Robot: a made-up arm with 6 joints. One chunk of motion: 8 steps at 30 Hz.
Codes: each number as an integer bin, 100 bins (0 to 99) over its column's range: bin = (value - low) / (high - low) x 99, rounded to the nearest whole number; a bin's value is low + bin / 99 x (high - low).
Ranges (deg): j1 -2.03..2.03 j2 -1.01..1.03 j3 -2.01..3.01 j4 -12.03..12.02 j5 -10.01..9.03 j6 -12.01..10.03
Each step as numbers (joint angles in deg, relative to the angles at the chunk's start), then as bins.
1 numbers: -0.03 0.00 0.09 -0.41 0.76 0.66
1 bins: 49 49 41 48 56 57
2 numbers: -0.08 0.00 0.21 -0.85 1.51 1.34
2 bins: 48 49 44 46 60 60
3 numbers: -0.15 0.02 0.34 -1.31 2.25 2.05
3 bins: 46 50 46 44 64 63
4 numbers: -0.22 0.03 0.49 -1.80 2.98 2.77
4 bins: 44 50 49 42 68 66
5 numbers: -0.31 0.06 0.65 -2.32 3.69 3.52
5 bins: 42 52 52 40 71 70
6 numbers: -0.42 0.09 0.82 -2.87 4.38 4.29
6 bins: 39 53 56 38 75 73
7 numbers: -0.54 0.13 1.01 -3.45 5.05 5.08
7 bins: 36 55 60 35 78 77
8 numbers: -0.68 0.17 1.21 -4.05 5.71 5.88
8 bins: 33 57 64 33 82 80
